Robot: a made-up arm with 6 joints.
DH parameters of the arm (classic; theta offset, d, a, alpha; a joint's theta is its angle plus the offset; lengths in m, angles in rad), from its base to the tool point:
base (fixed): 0 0.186 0 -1.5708
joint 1: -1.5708 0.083 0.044 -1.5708
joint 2: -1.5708 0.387 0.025 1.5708
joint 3: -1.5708 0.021 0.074 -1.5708
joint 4: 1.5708 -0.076 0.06 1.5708
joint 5: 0 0.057 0.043 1.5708
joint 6: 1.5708 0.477 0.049 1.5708
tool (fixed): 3.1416 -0.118 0 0
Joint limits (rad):
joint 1: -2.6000..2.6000
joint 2: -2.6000..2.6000
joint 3: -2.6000..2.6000
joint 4: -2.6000..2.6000
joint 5: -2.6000..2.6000
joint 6: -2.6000..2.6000
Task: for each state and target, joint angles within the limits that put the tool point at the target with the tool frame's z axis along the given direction. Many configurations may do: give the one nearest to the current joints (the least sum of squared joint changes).
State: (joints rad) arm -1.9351 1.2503 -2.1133 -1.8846 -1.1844 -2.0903
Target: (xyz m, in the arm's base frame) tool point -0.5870 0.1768 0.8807 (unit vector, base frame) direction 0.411 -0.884 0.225
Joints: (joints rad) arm -1.8273 1.4592 -1.9841 -2.3216 -0.6233 -1.7729
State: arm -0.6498 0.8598 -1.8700 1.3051 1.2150 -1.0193
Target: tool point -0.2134 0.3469 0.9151 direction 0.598 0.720 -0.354
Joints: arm -1.1092 0.9358 -1.9551 1.7657 0.8097 -1.4379
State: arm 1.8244 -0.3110 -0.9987 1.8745 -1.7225 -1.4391
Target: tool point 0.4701 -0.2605 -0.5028 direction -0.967 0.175 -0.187
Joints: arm 1.0170 0.0686 -1.7130 1.2450 -1.1534 -1.9402
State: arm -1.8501 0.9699 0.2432 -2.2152 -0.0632 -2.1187
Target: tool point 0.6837 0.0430 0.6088 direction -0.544 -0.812 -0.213
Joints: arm -0.9740 1.7679 -0.5347 -2.5748 -0.8981 -2.5773
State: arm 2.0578 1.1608 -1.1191 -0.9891 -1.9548 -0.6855
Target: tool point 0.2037 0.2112 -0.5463 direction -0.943 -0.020 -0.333
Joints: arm 1.5768 1.9460 -0.5032 -1.5389 -1.4273 -0.3675
